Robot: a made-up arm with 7 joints.
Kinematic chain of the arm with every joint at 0, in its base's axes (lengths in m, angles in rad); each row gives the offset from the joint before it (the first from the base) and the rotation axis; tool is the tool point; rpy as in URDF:
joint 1: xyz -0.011 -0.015 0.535 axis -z
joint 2: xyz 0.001 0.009 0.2 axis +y
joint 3: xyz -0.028 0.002 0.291 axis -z
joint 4: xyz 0.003 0 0.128 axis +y
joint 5: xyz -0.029 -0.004 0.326 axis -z
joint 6: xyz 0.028 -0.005 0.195 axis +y
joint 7: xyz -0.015 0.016 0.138 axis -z
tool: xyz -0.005 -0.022 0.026 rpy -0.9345 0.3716 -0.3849
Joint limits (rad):
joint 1: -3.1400..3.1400
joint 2: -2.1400..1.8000
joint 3: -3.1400..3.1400
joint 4: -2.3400..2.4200
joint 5: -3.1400..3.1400
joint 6: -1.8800..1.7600
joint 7: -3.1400..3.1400
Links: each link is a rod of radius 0.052 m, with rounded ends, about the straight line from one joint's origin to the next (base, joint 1, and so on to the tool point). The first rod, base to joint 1, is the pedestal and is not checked.
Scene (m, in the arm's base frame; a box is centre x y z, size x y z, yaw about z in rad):
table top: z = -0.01
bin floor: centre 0.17 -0.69 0 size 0.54 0.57 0.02 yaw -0.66
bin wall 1: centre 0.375 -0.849 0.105 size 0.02 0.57 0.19 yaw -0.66
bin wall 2: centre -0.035 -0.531 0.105 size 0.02 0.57 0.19 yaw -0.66
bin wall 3: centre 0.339 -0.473 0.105 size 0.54 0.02 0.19 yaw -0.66
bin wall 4: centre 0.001 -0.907 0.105 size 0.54 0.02 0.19 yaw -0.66
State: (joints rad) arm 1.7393 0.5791 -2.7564 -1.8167 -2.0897 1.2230 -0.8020
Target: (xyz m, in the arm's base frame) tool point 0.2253 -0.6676 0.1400
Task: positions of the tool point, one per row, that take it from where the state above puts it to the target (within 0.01 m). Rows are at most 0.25 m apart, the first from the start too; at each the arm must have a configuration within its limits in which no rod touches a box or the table.
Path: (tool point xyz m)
1: -0.3149 -0.5643 0.5575
2: -0.1515 -0.6823 0.4291
3: 0.0420 -0.7169 0.2848
4: 0.2253 -0.6676 0.1400

